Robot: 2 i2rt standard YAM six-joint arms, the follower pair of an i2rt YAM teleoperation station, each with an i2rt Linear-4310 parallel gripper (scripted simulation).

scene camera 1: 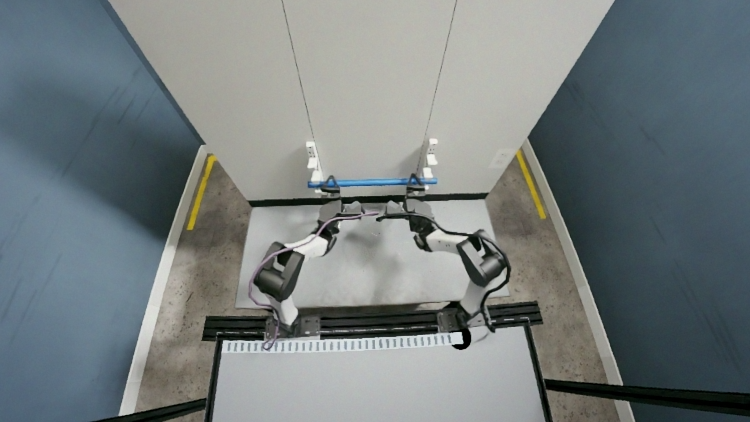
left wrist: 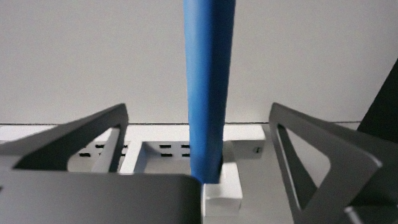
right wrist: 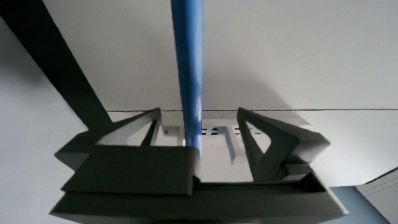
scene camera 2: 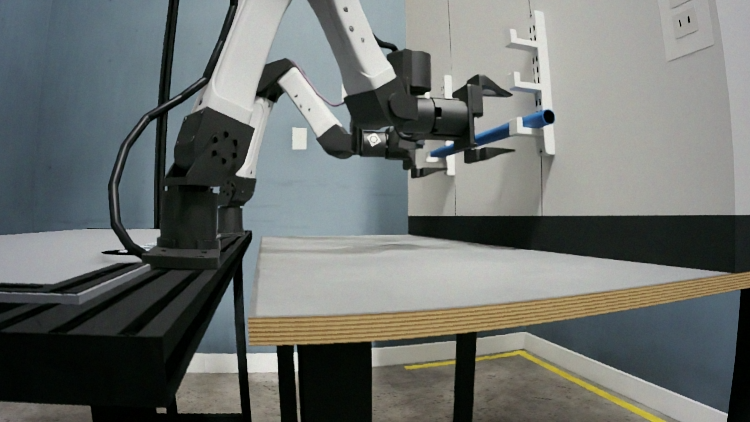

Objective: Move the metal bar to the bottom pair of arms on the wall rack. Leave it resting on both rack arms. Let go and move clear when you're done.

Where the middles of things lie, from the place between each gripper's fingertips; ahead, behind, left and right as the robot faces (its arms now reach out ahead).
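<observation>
With the blue metal bar [scene camera 2: 501,132] in sight, I find my right hand 15 cm to the right of it, 1 cm short of it and 1 cm above it. The bar is also 10 mm ahead of my left hand, 150 mm to the right of it and 10 mm below it.
</observation>
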